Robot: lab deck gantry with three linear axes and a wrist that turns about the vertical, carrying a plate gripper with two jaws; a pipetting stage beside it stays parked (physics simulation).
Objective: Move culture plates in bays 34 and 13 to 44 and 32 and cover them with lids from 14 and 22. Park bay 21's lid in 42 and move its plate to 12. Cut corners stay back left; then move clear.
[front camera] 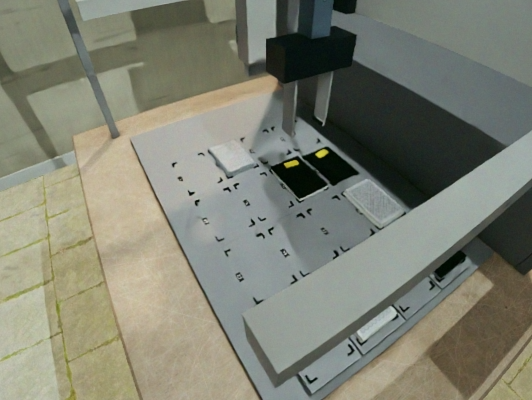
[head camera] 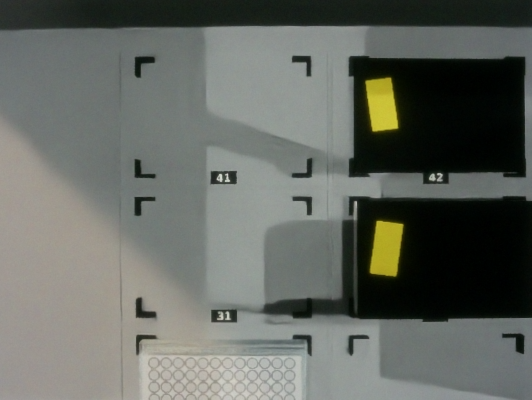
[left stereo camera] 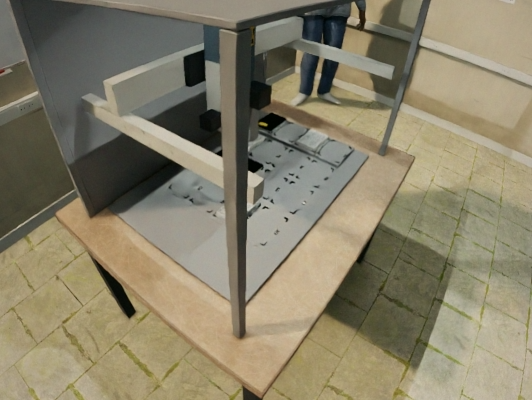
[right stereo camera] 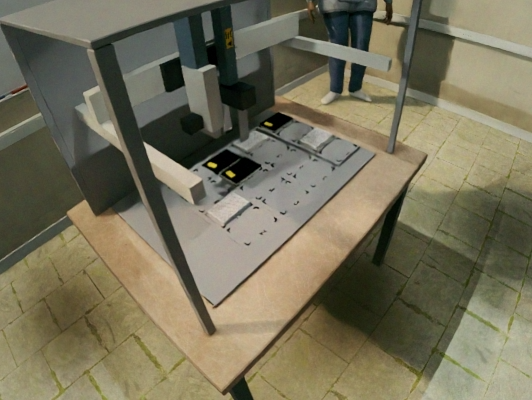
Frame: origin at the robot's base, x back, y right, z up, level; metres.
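Seen in the pictures: gripper, fingertip midpoint: (front camera: pixel 303 127) (right stereo camera: pixel 236 136); robot's base, link origin: (front camera: pixel 173 164) (left stereo camera: pixel 263 244) (right stereo camera: pixel 247 244).
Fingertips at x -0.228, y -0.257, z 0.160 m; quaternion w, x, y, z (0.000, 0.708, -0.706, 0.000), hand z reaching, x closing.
Offsets run from my fingertips to a thing's middle. "pt": to the spot under its first point.
My gripper (front camera: pixel 306 128) is open and empty, high above the back of the deck. A black lid with a yellow label {dx +0.000, dy +0.000, dz -0.148 m} (front camera: pixel 300 184) (head camera: pixel 440 255) (right stereo camera: pixel 242 171) covers the plate in bay 32; a pale plate edge shows under it. Another black lid {dx +0.000, dy -0.107, dz -0.156 m} (front camera: pixel 337 170) (head camera: pixel 450 115) (right stereo camera: pixel 220 161) lies in bay 42. The white culture plate {dx +0.164, dy +0.107, dz -0.153 m} (front camera: pixel 231 158) (head camera: pixel 221 377) (right stereo camera: pixel 229 208) in bay 21 shows its wells, uncovered. In bay 44 stands a black-topped item {dx -0.328, dy -0.107, dz -0.133 m} (front camera: pixel 450 264) (left stereo camera: pixel 275 120) (right stereo camera: pixel 276 120), partly hidden by the beam in the front view. Bay 12 shows bare markings. Cut corners are too small to tell.
White plates stand in bay 43 {pt dx -0.171, dy -0.103, dz -0.146 m} (front camera: pixel 375 202) (right stereo camera: pixel 251 142) and in bay 24 {pt dx -0.384, dy +0.110, dz -0.131 m} (front camera: pixel 377 324) (left stereo camera: pixel 312 141) (right stereo camera: pixel 317 139). A pale beam (front camera: pixel 380 260) crosses above the deck's right part in the front view. The pale pipetting stage (right stereo camera: pixel 202 100) hangs beside the gripper. A dark wall runs behind the deck.
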